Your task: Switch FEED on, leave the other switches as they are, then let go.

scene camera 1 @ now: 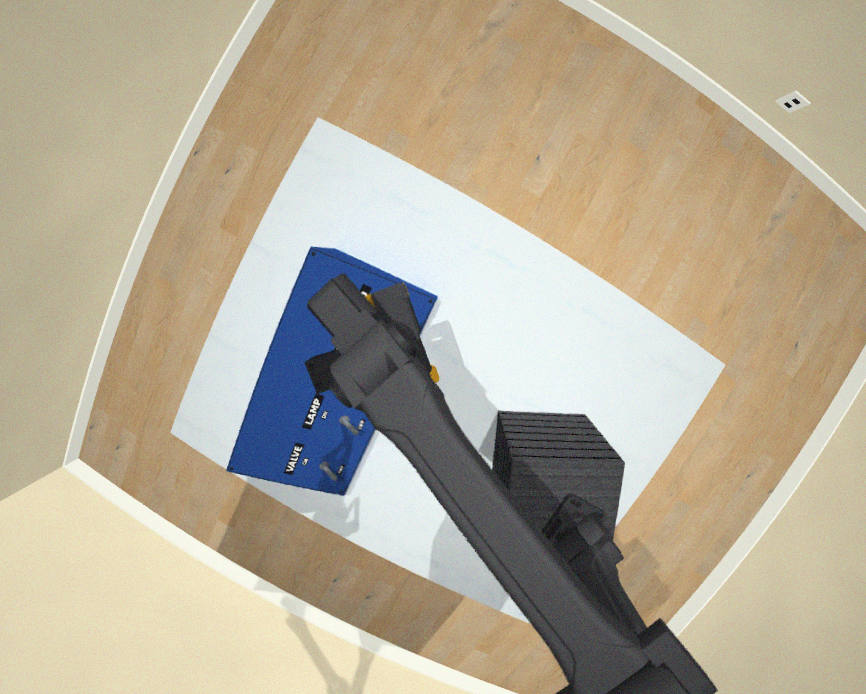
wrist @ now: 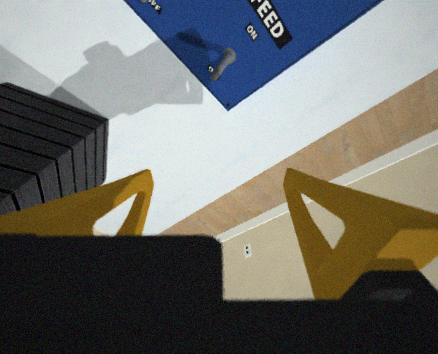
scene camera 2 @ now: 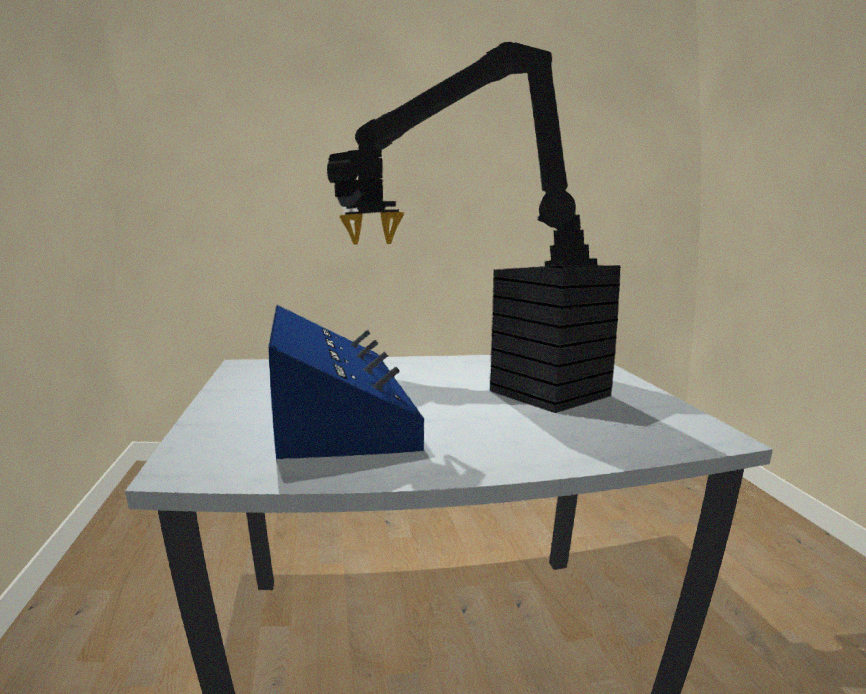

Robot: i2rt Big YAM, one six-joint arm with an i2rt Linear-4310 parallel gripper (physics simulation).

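Pixels of known places: gripper, fingertip midpoint: [wrist: 218, 176] [scene camera 2: 371, 244]; arm's base, origin of the base link: [scene camera 1: 569, 528] [scene camera 2: 570, 266].
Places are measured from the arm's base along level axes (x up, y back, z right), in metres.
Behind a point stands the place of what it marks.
The blue sloped switch panel [scene camera 1: 267, 404] {x -0.122, y -0.596, z -0.125 m} [scene camera 2: 339, 422] {x -0.234, y -0.506, z -0.297 m} [wrist: 320, 15] {x -0.146, y -0.574, z 0.170 m} stands on the table. The FEED label [wrist: 270, 22] {x -0.167, y -0.530, z 0.140 m} shows near the panel's corner in the wrist view. The FEED lever [scene camera 2: 361, 338] {x -0.181, y -0.450, z 0.134 m} [wrist: 223, 62] {x -0.179, y -0.457, z 0.137 m} is the farthest in scene 2 and leans toward the panel's lower, OFF edge; the arm hides it in scene 1. The LAMP lever [scene camera 1: 349, 425] {x -0.178, y -0.434, z -0.097 m} [scene camera 2: 376, 362] {x -0.182, y -0.432, z -0.105 m} and VALVE lever [scene camera 1: 328, 471] {x -0.179, y -0.425, z -0.217 m} [scene camera 2: 387, 378] {x -0.182, y -0.422, z -0.225 m} lean the same way, as does the DRIVE lever [scene camera 2: 368, 349] {x -0.182, y -0.441, z 0.013 m}. My gripper [scene camera 1: 401, 336] {x 0.035, y -0.425, z 0.169 m} [scene camera 2: 372, 242] {x 0.035, y -0.425, z 0.169 m} [wrist: 218, 176] {x 0.035, y -0.425, z 0.169 m} is open and empty, high above the panel.
The black ribbed pedestal [scene camera 1: 549, 433] {x -0.156, y -0.080, z 0.102 m} [scene camera 2: 556, 339] {x -0.141, y -0.074, z -0.114 m} [wrist: 55, 135] {x -0.174, y -0.145, z 0.026 m} carries the arm and stands on the pale table [scene camera 1: 578, 310] {x -0.295, y -0.126, z 0.344 m} [scene camera 2: 469, 469] {x -0.294, y -0.308, z -0.369 m}, apart from the panel's lower edge. The arm crosses high over the table. A wall outlet [scene camera 1: 792, 101] [wrist: 247, 250] is beyond it.
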